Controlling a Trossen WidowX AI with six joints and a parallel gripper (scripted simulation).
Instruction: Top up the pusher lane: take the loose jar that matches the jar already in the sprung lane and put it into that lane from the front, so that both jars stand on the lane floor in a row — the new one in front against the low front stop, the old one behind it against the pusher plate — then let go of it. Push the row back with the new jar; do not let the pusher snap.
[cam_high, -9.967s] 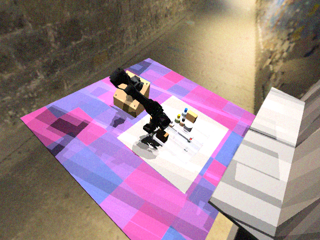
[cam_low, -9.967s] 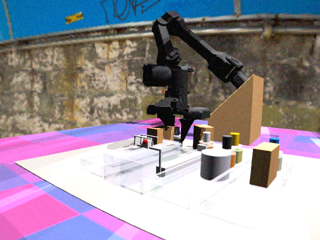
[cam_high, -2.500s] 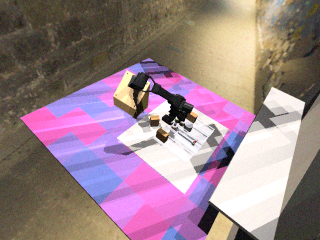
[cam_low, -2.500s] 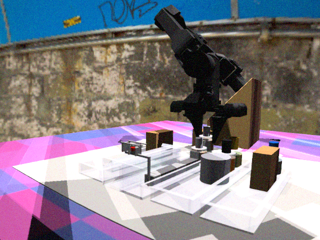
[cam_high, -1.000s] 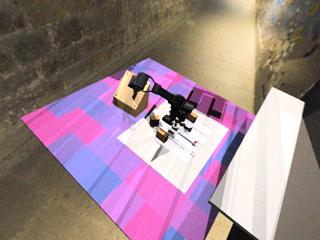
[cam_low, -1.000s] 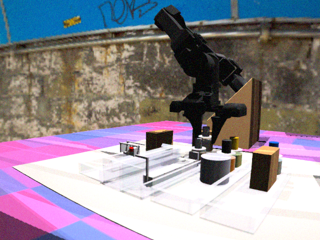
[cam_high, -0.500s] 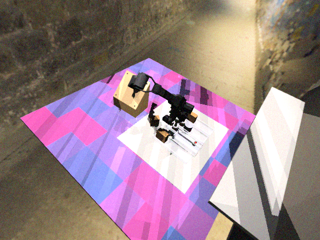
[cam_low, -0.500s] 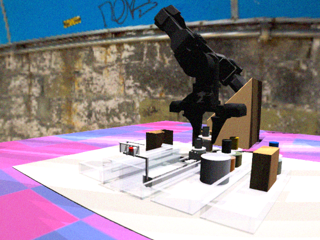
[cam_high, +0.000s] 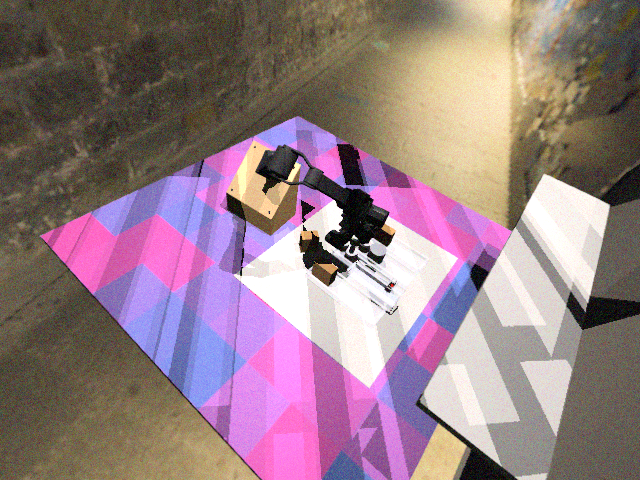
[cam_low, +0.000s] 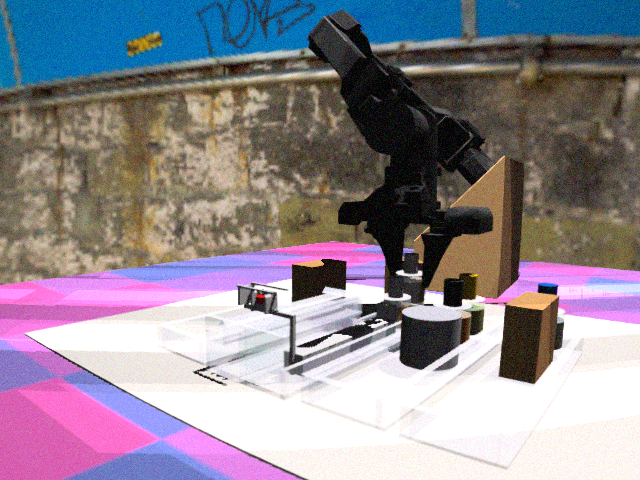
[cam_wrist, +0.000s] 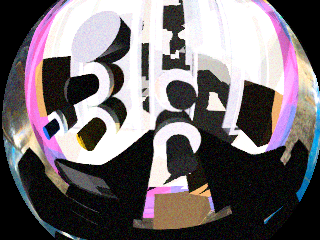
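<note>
Right now my gripper tip is 11 cm short of the grey cylinder, 6 cm to the right of it and 3 cm above it. Round my gripper tip: red part 21 cm ahead, 7 cm to the right, 1 cm above; white slab 50 cm ahead, 31 cm above, 8 cm to the right; clear sprung lane 14 cm ahead, 5 cm to the right, 4 cm below.
</note>
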